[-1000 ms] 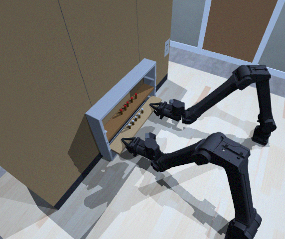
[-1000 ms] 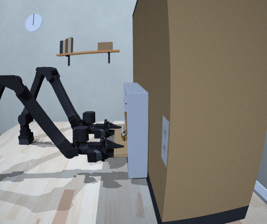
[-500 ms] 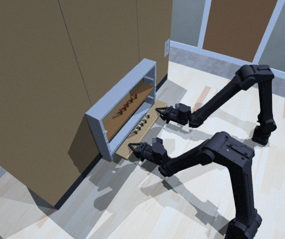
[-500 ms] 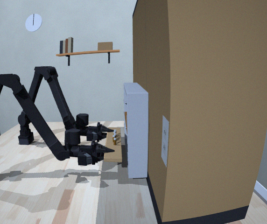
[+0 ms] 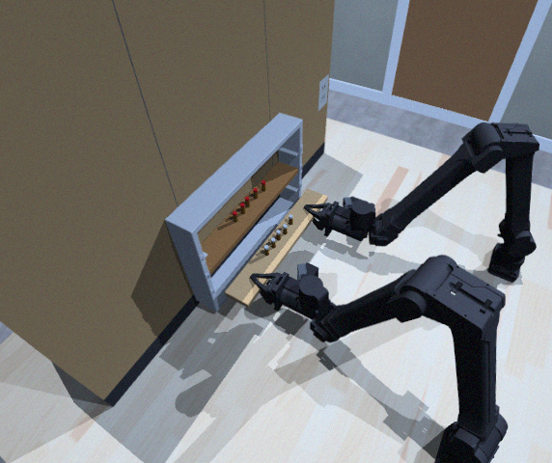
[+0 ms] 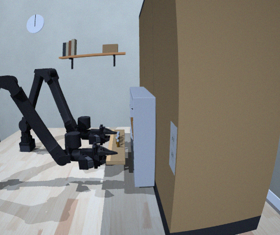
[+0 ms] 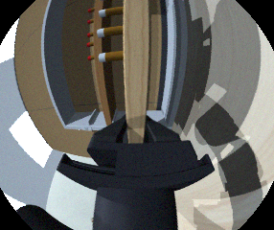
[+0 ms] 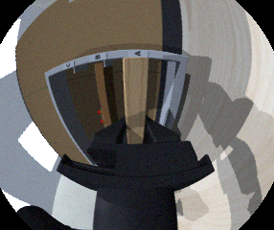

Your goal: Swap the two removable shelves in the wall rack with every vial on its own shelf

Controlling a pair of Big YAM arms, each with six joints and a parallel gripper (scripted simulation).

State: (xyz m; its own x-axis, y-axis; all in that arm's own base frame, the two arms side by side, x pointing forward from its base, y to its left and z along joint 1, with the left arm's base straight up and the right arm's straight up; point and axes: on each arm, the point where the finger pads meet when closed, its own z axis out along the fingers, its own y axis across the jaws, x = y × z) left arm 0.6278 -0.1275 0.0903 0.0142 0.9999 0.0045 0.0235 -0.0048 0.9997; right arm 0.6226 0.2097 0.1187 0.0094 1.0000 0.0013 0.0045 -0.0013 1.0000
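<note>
Now: the runner stub 9 cm ahead of my right hand, 8 cm to the right of it and 7 cm above it. Round my right hand: brown wooden shelf 15 cm to the left, 12 cm ahead, 7 cm above; then pale wooden shelf 15 cm to the left, 1 cm ahead; then wall rack 15 cm to the left, 12 cm ahead, 7 cm above.
</note>
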